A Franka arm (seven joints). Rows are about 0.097 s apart.
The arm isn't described. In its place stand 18 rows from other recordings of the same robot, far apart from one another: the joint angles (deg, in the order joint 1, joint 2, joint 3, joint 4, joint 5, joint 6, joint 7), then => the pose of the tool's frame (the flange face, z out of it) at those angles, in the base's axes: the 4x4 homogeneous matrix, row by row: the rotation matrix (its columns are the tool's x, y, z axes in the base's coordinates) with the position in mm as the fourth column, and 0 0 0 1 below.
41.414 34.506 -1.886 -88.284 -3.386 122.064 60.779 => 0.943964, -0.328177, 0.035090, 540.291; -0.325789, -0.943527, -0.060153, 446.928; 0.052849, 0.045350, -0.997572, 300.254; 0, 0, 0, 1
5.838 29.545 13.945 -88.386 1.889 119.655 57.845 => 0.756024, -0.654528, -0.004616, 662.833; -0.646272, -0.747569, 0.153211, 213.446; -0.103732, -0.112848, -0.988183, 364.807; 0, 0, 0, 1
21.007 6.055 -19.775 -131.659 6.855 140.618 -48.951 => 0.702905, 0.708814, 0.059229, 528.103; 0.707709, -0.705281, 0.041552, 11.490; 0.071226, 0.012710, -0.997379, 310.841; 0, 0, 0, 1
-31.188 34.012 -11.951 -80.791 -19.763 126.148 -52.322 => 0.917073, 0.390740, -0.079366, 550.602; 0.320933, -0.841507, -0.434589, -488.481; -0.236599, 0.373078, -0.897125, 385.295; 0, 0, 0, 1
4.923 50.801 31.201 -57.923 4.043 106.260 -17.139 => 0.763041, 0.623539, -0.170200, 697.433; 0.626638, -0.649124, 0.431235, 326.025; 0.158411, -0.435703, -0.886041, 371.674; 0, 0, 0, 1
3.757 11.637 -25.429 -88.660 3.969 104.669 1.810 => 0.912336, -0.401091, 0.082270, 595.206; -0.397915, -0.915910, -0.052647, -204.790; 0.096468, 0.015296, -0.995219, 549.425; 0, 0, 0, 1
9.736 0.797 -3.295 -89.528 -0.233 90.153 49.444 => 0.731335, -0.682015, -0.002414, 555.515; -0.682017, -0.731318, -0.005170, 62.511; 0.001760, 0.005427, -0.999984, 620.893; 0, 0, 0, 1
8.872 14.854 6.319 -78.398 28.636 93.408 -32.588 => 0.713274, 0.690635, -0.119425, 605.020; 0.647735, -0.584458, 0.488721, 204.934; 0.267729, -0.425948, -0.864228, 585.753; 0, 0, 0, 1
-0.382 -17.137 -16.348 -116.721 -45.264 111.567 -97.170 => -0.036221, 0.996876, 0.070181, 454.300; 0.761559, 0.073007, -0.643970, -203.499; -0.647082, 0.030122, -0.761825, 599.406; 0, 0, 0, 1
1.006 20.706 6.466 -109.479 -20.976 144.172 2.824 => 0.909424, 0.300197, 0.287802, 641.098; 0.349480, -0.926781, -0.137624, 82.511; 0.225415, 0.225740, -0.947750, 333.153; 0, 0, 0, 1
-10.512 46.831 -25.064 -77.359 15.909 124.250 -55.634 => 0.943830, 0.329895, 0.018840, 651.093; 0.329973, -0.937984, -0.106319, -359.621; -0.017403, 0.106563, -0.994154, 272.140; 0, 0, 0, 1
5.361 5.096 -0.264 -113.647 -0.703 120.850 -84.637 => -0.001337, 0.999291, 0.037625, 576.236; 0.999970, 0.001625, -0.007629, 50.870; -0.007685, 0.037613, -0.999263, 424.411; 0, 0, 0, 1
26.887 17.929 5.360 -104.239 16.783 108.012 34.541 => 0.920068, -0.180345, -0.347778, 502.510; -0.139974, -0.980473, 0.138129, 338.587; -0.365898, -0.078408, -0.927346, 352.453; 0, 0, 0, 1
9.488 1.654 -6.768 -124.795 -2.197 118.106 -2.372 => 0.983538, 0.111008, -0.142585, 520.547; 0.105745, -0.993419, -0.044002, 22.838; -0.146532, 0.028200, -0.988804, 366.218; 0, 0, 0, 1
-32.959 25.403 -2.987 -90.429 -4.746 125.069 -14.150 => 0.940372, -0.330715, 0.079545, 564.353; -0.314443, -0.934386, -0.167476, -406.849; 0.129712, 0.132478, -0.982662, 399.036; 0, 0, 0, 1
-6.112 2.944 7.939 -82.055 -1.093 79.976 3.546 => 0.995735, -0.031619, -0.086666, 551.971; -0.032993, -0.999351, -0.014473, 12.982; -0.086152, 0.017270, -0.996132, 645.981; 0, 0, 0, 1
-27.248 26.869 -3.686 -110.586 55.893 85.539 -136.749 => 0.141782, 0.989789, 0.014693, 514.800; 0.339534, -0.062568, 0.938510, -197.425; 0.929846, -0.128075, -0.344939, 246.683; 0, 0, 0, 1
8.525 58.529 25.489 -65.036 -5.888 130.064 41.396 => 0.956354, -0.289610, 0.038902, 709.687; -0.285998, -0.900383, 0.327895, 334.598; -0.059935, -0.324710, -0.943913, 230.843; 0, 0, 0, 1
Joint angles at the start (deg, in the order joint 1, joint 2, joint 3, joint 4, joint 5, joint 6, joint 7):
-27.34, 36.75, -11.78, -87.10, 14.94, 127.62, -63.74
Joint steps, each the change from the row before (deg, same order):
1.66, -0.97, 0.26, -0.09, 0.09, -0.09, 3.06
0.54, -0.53, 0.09, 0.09, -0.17, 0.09, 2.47
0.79, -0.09, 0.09, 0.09, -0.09, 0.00, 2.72
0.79, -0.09, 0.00, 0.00, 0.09, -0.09, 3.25
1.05, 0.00, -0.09, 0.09, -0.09, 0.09, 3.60
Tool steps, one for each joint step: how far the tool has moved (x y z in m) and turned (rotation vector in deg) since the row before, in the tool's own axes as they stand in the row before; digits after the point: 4 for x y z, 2 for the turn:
0.0202, -0.0135, -0.0088, -0.14, 0.82, 1.23
0.0074, -0.0040, -0.0065, -0.44, 0.43, 1.71
0.0086, -0.0068, -0.0007, 0.00, 0.13, 1.79
0.0072, -0.0069, -0.0001, 0.18, 0.09, 2.52
0.0088, -0.0086, 0.0002, -0.07, 0.05, 2.55

